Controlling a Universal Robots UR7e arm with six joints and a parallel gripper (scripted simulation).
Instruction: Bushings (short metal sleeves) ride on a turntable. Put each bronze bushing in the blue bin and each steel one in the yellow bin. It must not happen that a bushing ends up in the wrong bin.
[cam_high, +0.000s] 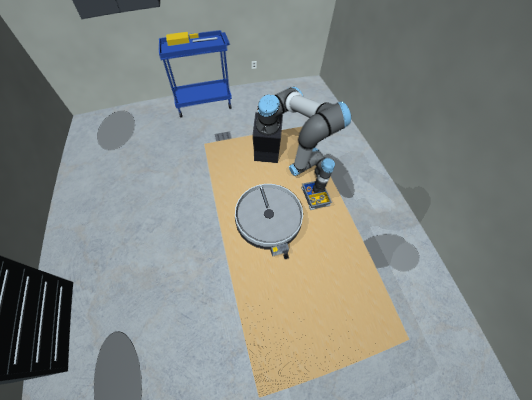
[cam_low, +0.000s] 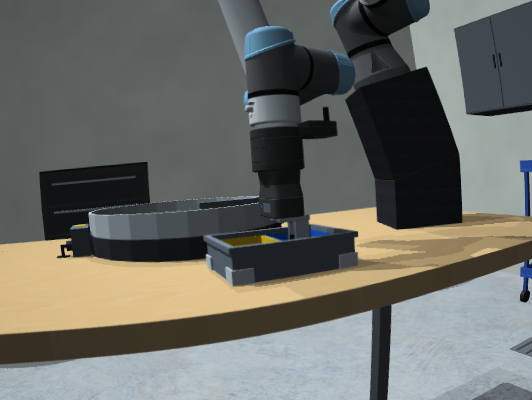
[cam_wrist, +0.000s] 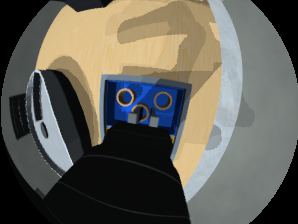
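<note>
My gripper is now 3 cm short of the grey two-part tray and 1 cm to the left of it. Also, from my hand: round grey turntable: 4 cm ahead, 38 cm to the right, 2 cm above.
</note>
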